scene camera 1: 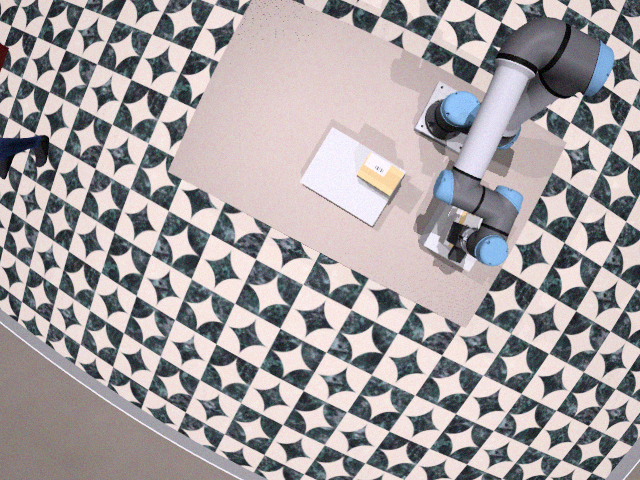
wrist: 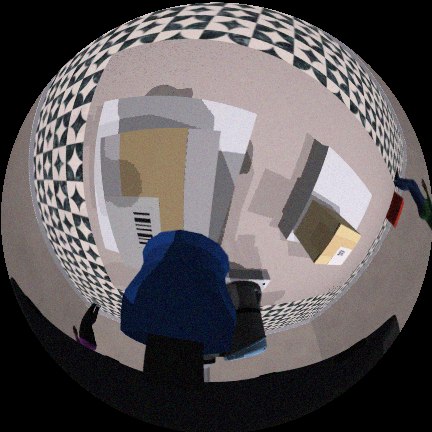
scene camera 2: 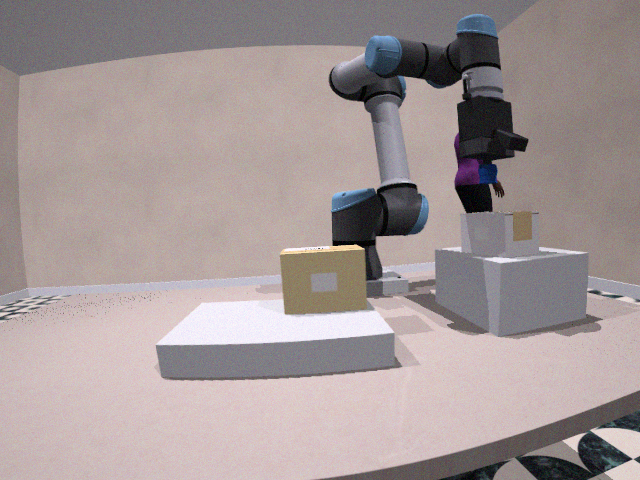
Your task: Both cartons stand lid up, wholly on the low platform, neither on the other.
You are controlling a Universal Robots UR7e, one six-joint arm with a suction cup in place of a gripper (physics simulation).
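Frame: origin at the arm's base, x back, y left, z down, level; millimetres.
Where they show: hand, tool point: (wrist: 184, 267) (scene camera 2: 488, 183); arm's base, link origin: (scene camera 1: 444, 119) (wrist: 237, 293).
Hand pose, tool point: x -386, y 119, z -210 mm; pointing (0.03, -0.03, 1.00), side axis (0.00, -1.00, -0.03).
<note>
Each offset is from my tool point to the centre of the thing.
A tan carton @[dx +105, dy -292, dz +152 mm] (scene camera 1: 383, 180) (scene camera 2: 299, 294) (wrist: 317, 227) stands upright on the low platform @[dx +70, dy -382, dz +226 mm] (scene camera 1: 330, 165) (scene camera 2: 273, 356) (wrist: 345, 175), close to its edge on the arm's side. Its taped, labelled top faces up. A white carton with tan tape @[dx +10, dy +32, dz +92 mm] (scene camera 1: 473, 220) (scene camera 2: 483, 235) (wrist: 152, 160) stands on the taller grey-white block, with tape and a barcode label on top. My blue suction cup (scene camera 2: 488, 182) (wrist: 185, 237) is open and holds nothing. It hangs above the white carton with a gap between them. In scene camera 1 the arm hides the cup and part of this carton.
The taller block @[dx +20, dy +61, dz +190 mm] (scene camera 1: 436, 245) (scene camera 2: 542, 289) (wrist: 235, 130) stands beside the low platform, apart from it, near the table's edge. The arm's base plate (scene camera 1: 429, 121) (scene camera 2: 395, 285) is behind both. A person in purple (scene camera 2: 467, 173) stands behind the table.
</note>
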